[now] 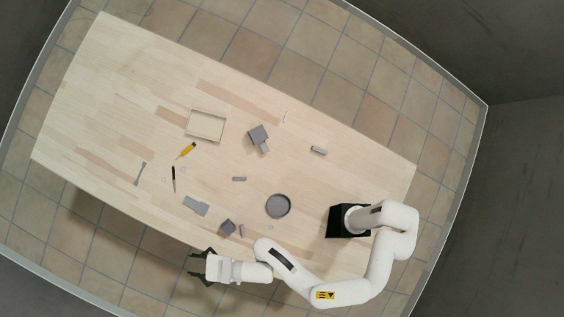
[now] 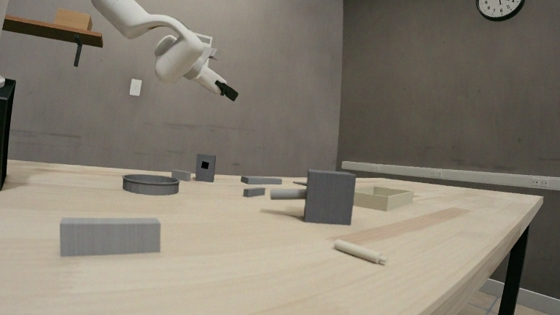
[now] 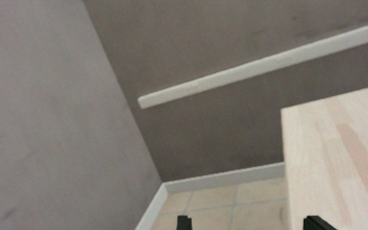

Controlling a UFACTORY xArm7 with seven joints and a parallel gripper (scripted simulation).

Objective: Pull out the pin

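My hand is 60 mm past the small grey bar, 340 mm to the left of it and 270 mm above it. Also, from my hand: shallow tray 160 mm ahead, 490 mm to the right, 270 mm below; then yellow-handled tool 200 mm ahead, 360 mm to the right, 270 mm below; then round grey dish 260 mm behind, 300 mm to the right, 270 mm below.
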